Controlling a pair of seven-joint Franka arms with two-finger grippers.
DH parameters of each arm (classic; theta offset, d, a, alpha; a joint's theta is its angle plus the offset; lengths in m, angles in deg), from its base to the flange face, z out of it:
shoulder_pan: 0 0.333 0 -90
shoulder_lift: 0 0 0 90
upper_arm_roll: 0 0.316 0.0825 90
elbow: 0 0 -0.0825 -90
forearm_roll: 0 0.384 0 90
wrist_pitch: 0 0 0.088 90
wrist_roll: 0 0.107 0 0
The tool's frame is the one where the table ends.
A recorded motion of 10 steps. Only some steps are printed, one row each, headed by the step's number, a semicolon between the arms.
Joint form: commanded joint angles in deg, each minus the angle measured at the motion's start. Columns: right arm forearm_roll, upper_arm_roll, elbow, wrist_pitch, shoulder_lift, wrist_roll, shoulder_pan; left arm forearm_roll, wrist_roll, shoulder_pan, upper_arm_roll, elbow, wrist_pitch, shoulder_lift.
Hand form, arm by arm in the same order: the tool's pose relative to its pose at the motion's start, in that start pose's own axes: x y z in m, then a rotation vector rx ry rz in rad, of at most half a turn. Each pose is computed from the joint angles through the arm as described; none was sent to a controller.
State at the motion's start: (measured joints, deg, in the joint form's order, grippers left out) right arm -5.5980 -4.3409 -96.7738 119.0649 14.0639 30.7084 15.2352; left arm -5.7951 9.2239 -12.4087 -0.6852 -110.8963 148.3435 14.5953
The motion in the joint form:
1: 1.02 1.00 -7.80 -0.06 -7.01 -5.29 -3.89; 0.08 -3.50 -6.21 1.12 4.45 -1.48 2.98
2: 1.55 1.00 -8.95 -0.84 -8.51 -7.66 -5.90; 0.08 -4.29 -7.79 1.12 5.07 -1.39 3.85
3: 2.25 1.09 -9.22 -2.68 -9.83 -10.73 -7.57; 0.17 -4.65 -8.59 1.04 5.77 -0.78 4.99
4: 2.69 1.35 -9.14 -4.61 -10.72 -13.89 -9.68; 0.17 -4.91 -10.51 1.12 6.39 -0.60 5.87
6: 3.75 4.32 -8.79 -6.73 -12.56 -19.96 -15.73; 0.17 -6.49 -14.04 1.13 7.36 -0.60 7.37
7: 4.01 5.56 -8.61 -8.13 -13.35 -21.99 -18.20; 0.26 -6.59 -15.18 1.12 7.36 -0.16 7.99
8: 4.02 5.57 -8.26 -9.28 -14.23 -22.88 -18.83; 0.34 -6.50 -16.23 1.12 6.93 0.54 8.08
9: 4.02 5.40 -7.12 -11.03 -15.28 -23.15 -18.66; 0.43 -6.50 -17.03 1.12 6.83 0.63 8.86
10: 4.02 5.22 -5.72 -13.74 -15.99 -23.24 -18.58; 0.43 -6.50 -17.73 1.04 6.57 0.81 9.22
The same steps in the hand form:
1: -0.0174 0.0474 -0.0119 0.0086 -0.0271 -0.0317; 0.0193 0.0582 0.0090 -0.0317 -0.0033 0.0259
2: -0.0156 0.0702 -0.0158 0.0088 -0.0385 -0.0332; 0.0202 0.0764 0.0148 -0.0422 -0.0073 0.0374
3: -0.0148 0.0883 -0.0235 0.0112 -0.0561 -0.0525; 0.0215 0.0865 0.0222 -0.0468 -0.0050 0.0459
4: -0.0123 0.1083 -0.0292 0.0096 -0.0750 -0.0714; 0.0214 0.1081 0.0278 -0.0586 -0.0077 0.0710
6: -0.0075 0.1407 -0.0460 0.0249 -0.0798 -0.1142; 0.0179 0.1497 0.0376 -0.0814 -0.0202 0.1001
7: -0.0073 0.1539 -0.0529 0.0259 -0.0881 -0.1262; 0.0143 0.1631 0.0433 -0.0874 -0.0241 0.1178
8: -0.0080 0.1612 -0.0628 0.0250 -0.0867 -0.1304; 0.0103 0.1750 0.0454 -0.0930 -0.0215 0.1369
9: -0.0093 0.1628 -0.0805 0.0261 -0.0790 -0.1340; 0.0048 0.1841 0.0540 -0.0959 -0.0357 0.1511
10: -0.0114 0.1655 -0.0954 0.0234 -0.0893 -0.1331; 0.0001 0.1927 0.0587 -0.1004 -0.0439 0.1633

